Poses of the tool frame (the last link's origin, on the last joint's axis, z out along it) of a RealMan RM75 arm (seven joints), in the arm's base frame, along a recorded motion.
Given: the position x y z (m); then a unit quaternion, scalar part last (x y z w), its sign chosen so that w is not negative.
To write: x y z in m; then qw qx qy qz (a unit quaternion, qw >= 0). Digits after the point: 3 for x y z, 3 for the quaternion.
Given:
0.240, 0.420, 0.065, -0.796, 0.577, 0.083, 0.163
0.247, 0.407, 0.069, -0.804, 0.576, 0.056, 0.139
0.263, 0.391, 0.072, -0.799, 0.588, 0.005, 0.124
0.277, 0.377, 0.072, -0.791, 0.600, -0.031, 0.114
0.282, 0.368, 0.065, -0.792, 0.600, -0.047, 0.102
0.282, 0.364, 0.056, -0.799, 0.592, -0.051, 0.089
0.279, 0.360, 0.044, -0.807, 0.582, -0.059, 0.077
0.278, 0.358, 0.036, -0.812, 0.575, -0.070, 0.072
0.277, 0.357, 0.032, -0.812, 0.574, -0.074, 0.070
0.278, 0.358, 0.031, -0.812, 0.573, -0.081, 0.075
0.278, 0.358, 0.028, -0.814, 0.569, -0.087, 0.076
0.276, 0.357, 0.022, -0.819, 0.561, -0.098, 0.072
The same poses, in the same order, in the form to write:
0.240, 0.420, 0.065, 0.163, -0.796, 0.577, 0.083
0.247, 0.407, 0.069, 0.139, -0.804, 0.576, 0.056
0.263, 0.391, 0.072, 0.124, -0.799, 0.588, 0.005
0.277, 0.377, 0.072, 0.114, -0.791, 0.600, -0.031
0.282, 0.368, 0.065, 0.102, -0.792, 0.600, -0.047
0.282, 0.364, 0.056, 0.089, -0.799, 0.592, -0.051
0.279, 0.360, 0.044, 0.077, -0.807, 0.582, -0.059
0.278, 0.358, 0.036, 0.072, -0.812, 0.575, -0.070
0.277, 0.357, 0.032, 0.070, -0.812, 0.574, -0.074
0.278, 0.358, 0.031, 0.075, -0.812, 0.573, -0.081
0.278, 0.358, 0.028, 0.076, -0.814, 0.569, -0.087
0.276, 0.357, 0.022, 0.072, -0.819, 0.561, -0.098

